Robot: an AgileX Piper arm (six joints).
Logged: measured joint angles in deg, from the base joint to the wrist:
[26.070, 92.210, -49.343, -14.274, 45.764, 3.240]
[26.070, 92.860, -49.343, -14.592, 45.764, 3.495]
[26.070, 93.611, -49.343, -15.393, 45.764, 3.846]
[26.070, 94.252, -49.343, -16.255, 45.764, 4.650]
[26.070, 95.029, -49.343, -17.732, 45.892, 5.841]
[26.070, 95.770, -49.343, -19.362, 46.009, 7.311]
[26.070, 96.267, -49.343, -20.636, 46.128, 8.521]
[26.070, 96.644, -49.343, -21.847, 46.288, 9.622]
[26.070, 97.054, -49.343, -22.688, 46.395, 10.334]
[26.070, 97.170, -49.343, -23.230, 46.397, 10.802]
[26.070, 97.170, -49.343, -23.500, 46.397, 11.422]
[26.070, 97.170, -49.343, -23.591, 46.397, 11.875]
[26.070, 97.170, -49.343, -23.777, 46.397, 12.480]
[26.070, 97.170, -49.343, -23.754, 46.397, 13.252]
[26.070, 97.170, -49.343, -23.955, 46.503, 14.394]
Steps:
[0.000, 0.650, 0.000, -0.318, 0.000, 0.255]
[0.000, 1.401, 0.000, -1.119, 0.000, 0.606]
[0.000, 2.042, 0.000, -1.981, 0.000, 1.410]
[0.000, 2.819, 0.000, -3.458, 0.128, 2.601]
[0.000, 3.560, 0.000, -5.088, 0.245, 4.071]
[0.000, 4.057, 0.000, -6.362, 0.364, 5.281]
[0.000, 4.434, 0.000, -7.573, 0.524, 6.382]
[0.000, 4.844, 0.000, -8.414, 0.631, 7.094]
[0.000, 4.960, 0.000, -8.956, 0.633, 7.562]
[0.000, 4.960, 0.000, -9.226, 0.633, 8.182]
[0.000, 4.960, 0.000, -9.317, 0.633, 8.635]
[0.000, 4.960, 0.000, -9.503, 0.633, 9.240]
[0.000, 4.960, 0.000, -9.480, 0.633, 10.012]
[0.000, 4.960, 0.000, -9.681, 0.739, 11.154]

